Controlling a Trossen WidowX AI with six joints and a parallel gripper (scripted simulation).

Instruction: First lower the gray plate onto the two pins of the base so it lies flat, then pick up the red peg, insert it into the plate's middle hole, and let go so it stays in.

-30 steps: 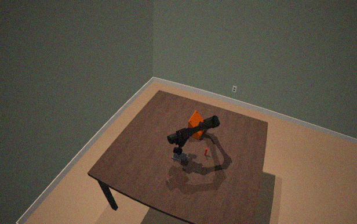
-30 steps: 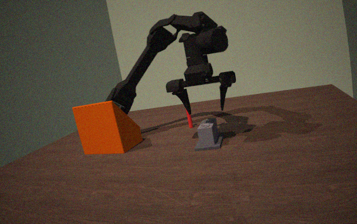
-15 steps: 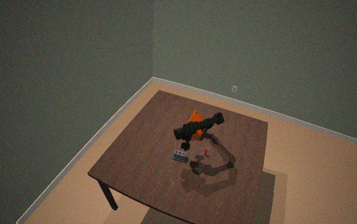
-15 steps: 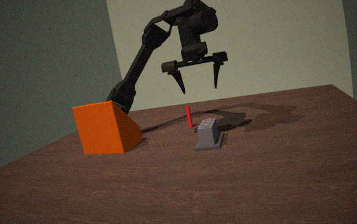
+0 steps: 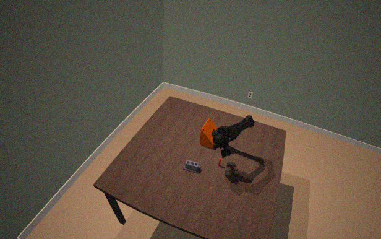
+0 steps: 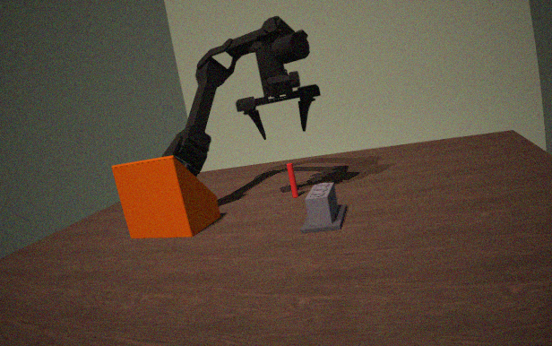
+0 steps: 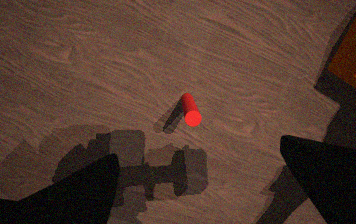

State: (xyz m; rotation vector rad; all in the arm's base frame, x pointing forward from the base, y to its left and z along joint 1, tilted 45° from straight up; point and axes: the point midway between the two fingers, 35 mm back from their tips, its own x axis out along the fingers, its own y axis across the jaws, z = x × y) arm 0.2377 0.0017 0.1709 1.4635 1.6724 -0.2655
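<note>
Now: gripper tip 110 mm above the red peg. Also, from my gripper tip: gray plate: 190 mm to the right, 110 mm ahead, 100 mm below.
</note>
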